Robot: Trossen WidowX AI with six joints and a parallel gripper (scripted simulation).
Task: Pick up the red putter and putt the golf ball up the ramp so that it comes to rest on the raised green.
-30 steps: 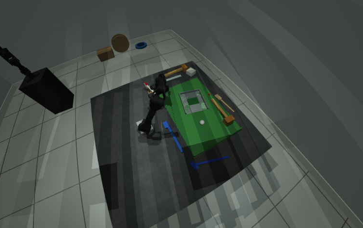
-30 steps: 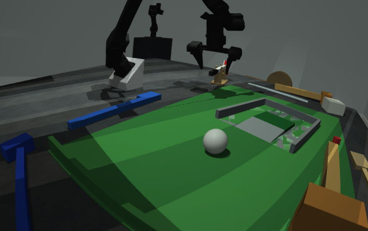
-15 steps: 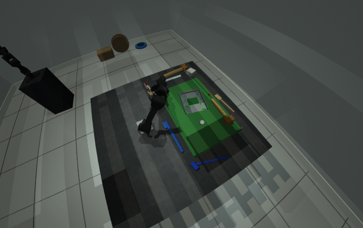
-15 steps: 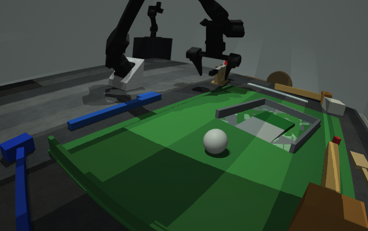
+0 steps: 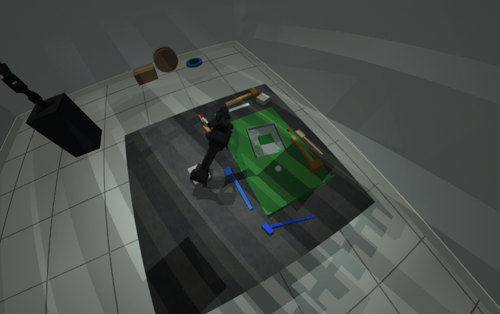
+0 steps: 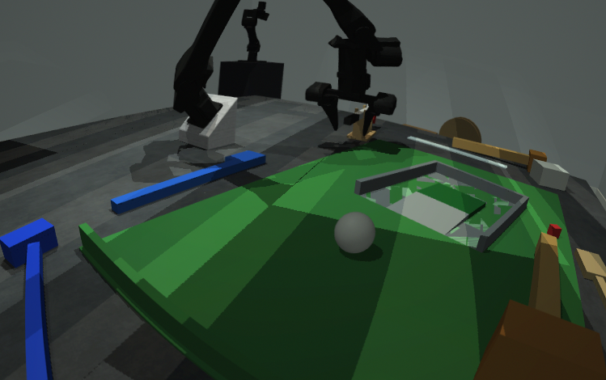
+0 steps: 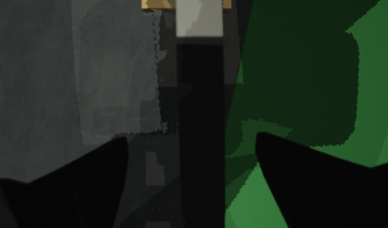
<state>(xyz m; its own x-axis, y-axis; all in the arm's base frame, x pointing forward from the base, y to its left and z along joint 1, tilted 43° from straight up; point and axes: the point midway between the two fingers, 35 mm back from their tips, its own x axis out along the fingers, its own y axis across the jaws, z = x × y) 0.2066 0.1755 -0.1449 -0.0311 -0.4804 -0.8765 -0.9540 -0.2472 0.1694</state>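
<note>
My gripper tip is 4 cm past the red putter, 11 cm to the right of it and 3 cm below it. Also, from my gripper tip: white golf ball: 25 cm ahead, 38 cm to the right; then tan stand: 4 cm behind, 12 cm to the left; then green mat: 28 cm ahead, 23 cm to the right, 3 cm below.
</note>
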